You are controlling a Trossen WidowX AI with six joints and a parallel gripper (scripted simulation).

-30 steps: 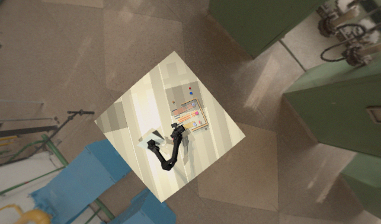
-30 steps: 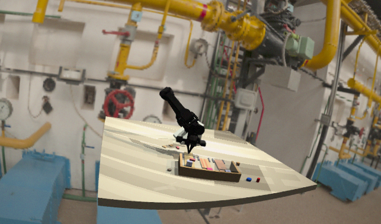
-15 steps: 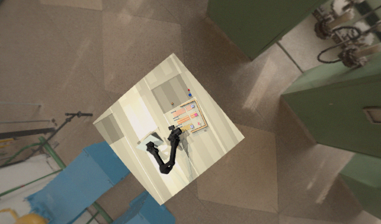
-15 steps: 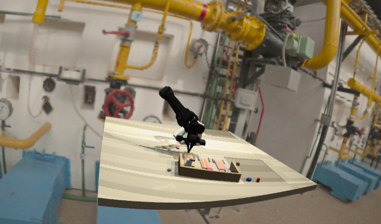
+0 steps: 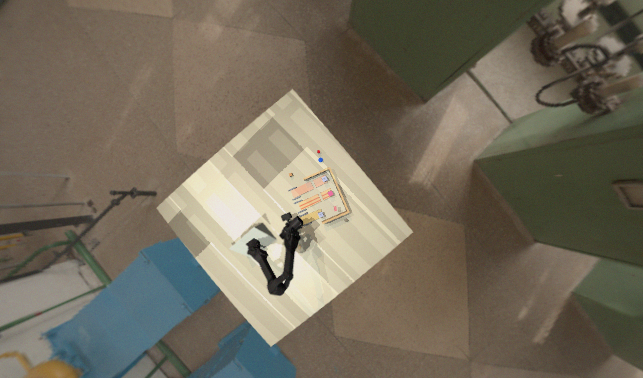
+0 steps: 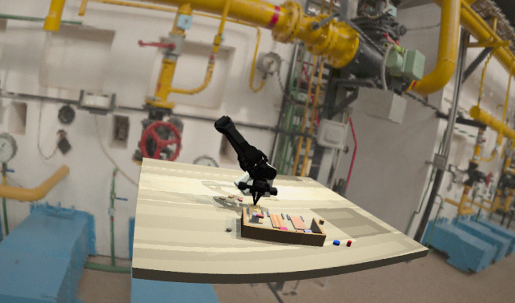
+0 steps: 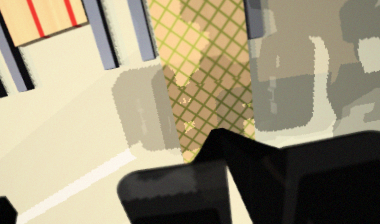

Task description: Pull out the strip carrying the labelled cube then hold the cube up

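The strip lies 90 mm ahead of my gripper tip and 20 mm to the right of it. Also, from my gripper tip: red piece 430 mm ahead, 300 mm to the left, 10 mm above; grey disc 310 mm ahead, 180 mm to the right; blue disc 410 mm ahead, 250 mm to the left.
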